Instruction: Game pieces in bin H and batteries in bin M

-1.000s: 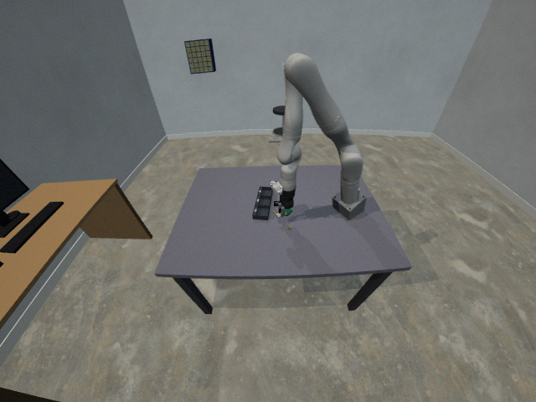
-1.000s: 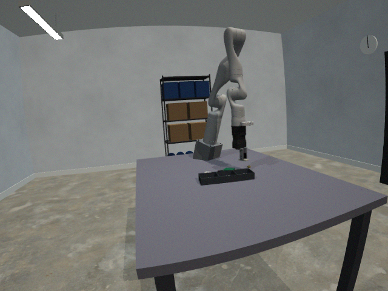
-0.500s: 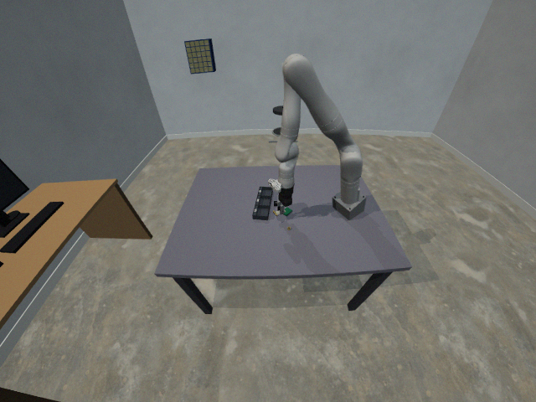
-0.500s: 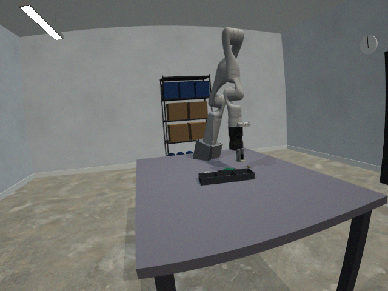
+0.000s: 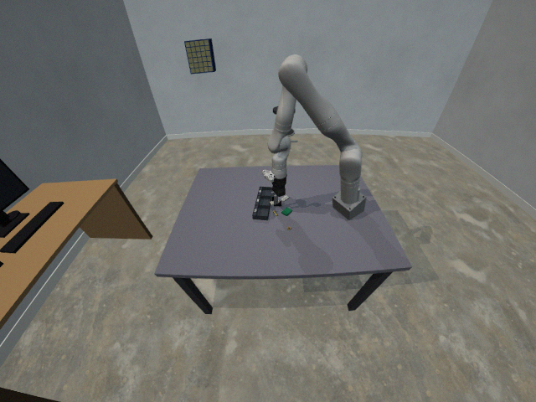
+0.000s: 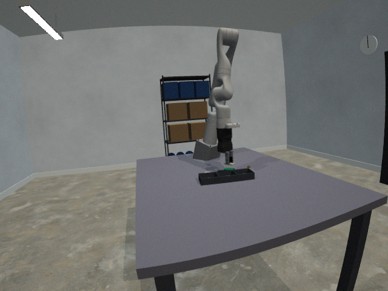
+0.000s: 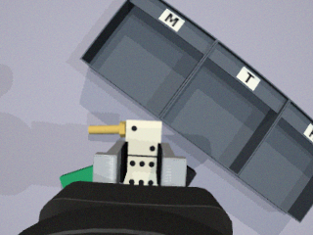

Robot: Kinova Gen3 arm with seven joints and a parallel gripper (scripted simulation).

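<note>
Now: the white domino 90 mm to the right of my hand, 70 mm below it and 50 mm behind it. Round my hand: yellow bolt 70 mm below, 30 mm to the left; then cream domino 10 mm below; then black 9-volt battery 60 mm below, 40 mm to the right, 20 mm behind.
</note>
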